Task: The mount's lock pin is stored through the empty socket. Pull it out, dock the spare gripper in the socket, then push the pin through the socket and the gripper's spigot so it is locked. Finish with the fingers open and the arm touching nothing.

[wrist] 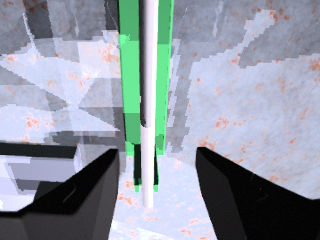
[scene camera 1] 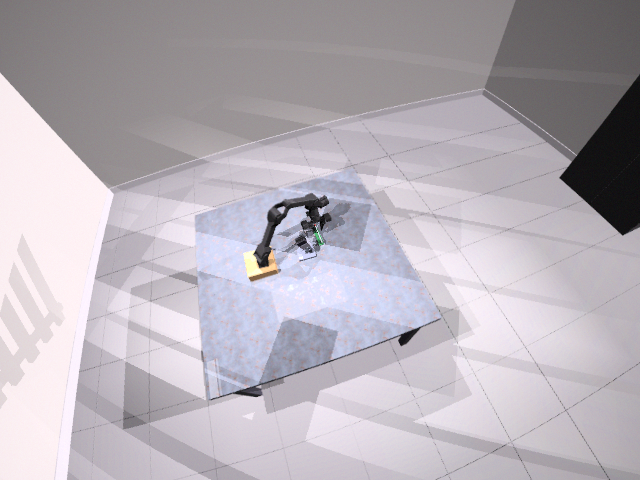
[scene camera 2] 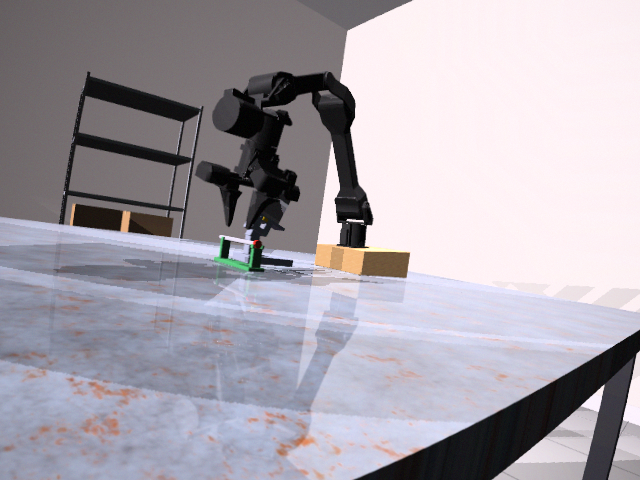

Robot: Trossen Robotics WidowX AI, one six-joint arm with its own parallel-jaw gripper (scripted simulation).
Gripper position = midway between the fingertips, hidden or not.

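Note:
My gripper (scene camera 2: 237, 227), also (wrist: 157, 156).

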